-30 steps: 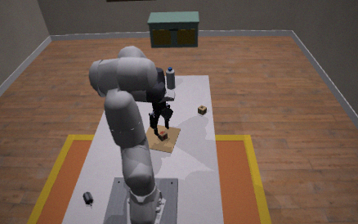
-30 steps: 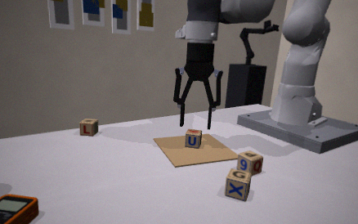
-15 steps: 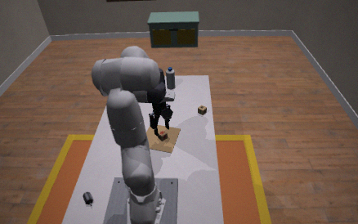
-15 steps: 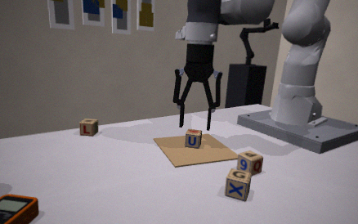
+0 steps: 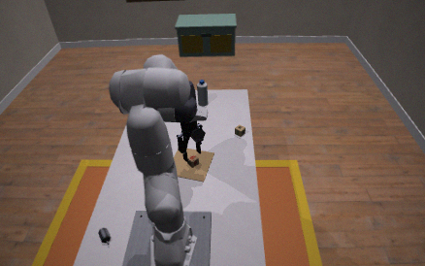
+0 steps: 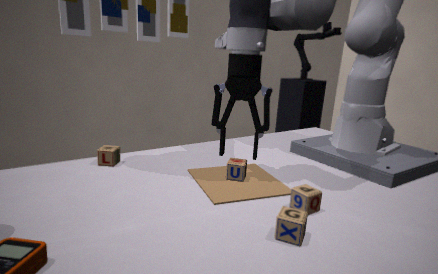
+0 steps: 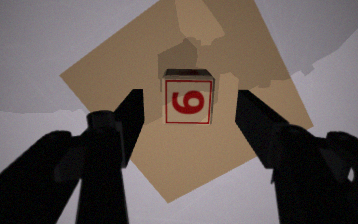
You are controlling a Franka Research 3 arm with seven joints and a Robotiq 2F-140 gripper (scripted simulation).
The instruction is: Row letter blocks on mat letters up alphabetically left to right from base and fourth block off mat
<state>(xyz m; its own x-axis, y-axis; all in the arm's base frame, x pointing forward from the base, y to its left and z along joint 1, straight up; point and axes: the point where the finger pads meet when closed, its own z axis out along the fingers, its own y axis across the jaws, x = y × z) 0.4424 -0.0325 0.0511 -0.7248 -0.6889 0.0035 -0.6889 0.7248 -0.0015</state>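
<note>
My gripper is now 60 mm above the block. The rest, counted from my hand: tan mat 90 mm below, 10 mm to the left, 10 mm ahead; then small dark object 430 mm behind, 330 mm to the left, 70 mm below; then grey can 540 mm ahead, 10 mm to the right, 10 mm below.
</note>
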